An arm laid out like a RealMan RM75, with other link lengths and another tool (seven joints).
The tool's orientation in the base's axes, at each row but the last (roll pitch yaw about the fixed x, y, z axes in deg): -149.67 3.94 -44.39; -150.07 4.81 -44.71; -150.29 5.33 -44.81; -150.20 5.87 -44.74; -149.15 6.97 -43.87; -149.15 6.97 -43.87; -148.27 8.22 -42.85; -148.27 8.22 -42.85
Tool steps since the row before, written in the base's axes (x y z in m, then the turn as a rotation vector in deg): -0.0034 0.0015 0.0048 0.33 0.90 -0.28; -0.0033 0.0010 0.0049 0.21 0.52 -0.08; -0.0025 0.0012 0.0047 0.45 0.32 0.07; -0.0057 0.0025 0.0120 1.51 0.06 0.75; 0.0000 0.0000 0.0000 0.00 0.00 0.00; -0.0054 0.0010 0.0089 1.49 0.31 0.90; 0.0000 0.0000 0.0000 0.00 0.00 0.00; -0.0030 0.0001 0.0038 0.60 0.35 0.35
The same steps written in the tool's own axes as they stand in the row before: -0.0038 -0.0012 -0.0046 -0.37 -0.60 0.71; -0.0034 -0.0009 -0.0048 -0.21 -0.40 0.34; -0.0030 -0.0014 -0.0043 0.09 -0.51 0.20; -0.0070 -0.0037 -0.0110 0.95 -1.38 -0.19; 0.0000 0.0000 0.0000 0.00 0.00 0.00; -0.0056 -0.0017 -0.0087 0.74 -1.59 -0.21; 0.0000 0.0000 0.0000 0.00 0.00 0.00; -0.0028 -0.0001 -0.0040 0.15 -0.76 0.03
